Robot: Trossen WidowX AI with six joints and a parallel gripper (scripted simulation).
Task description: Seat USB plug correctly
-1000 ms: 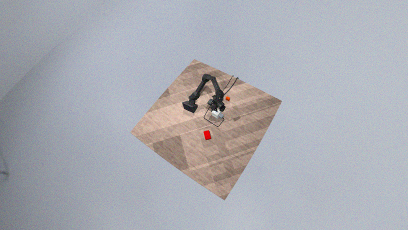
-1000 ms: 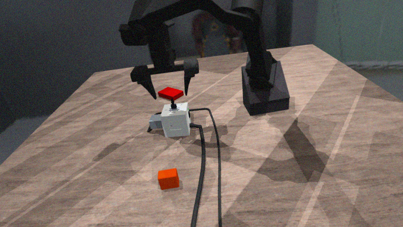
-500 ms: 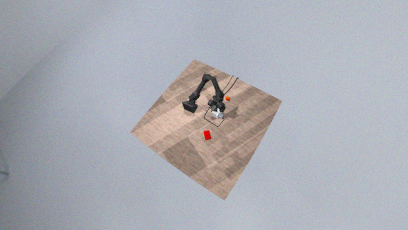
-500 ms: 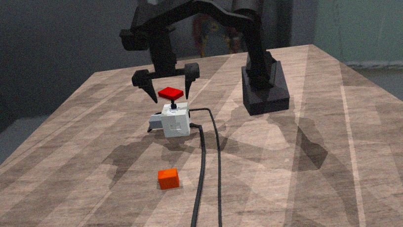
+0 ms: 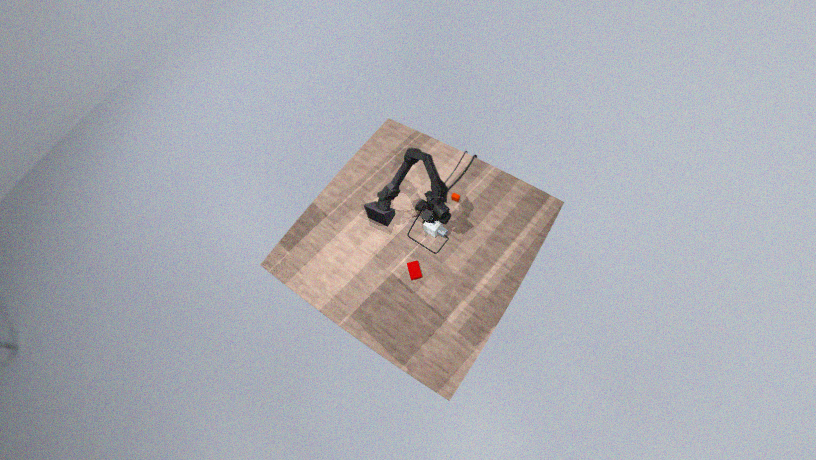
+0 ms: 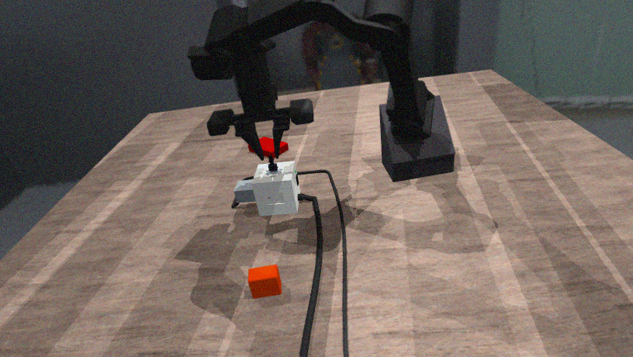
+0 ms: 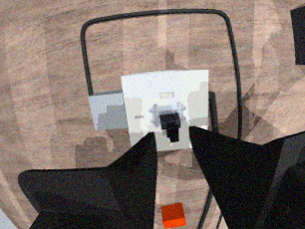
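The black USB plug is 20 mm below my gripper tip. From my gripper tip the other things lie so: red flat block 270 mm to the right, 100 mm below, 50 mm ahead; orange block 230 mm to the left, 90 mm below.
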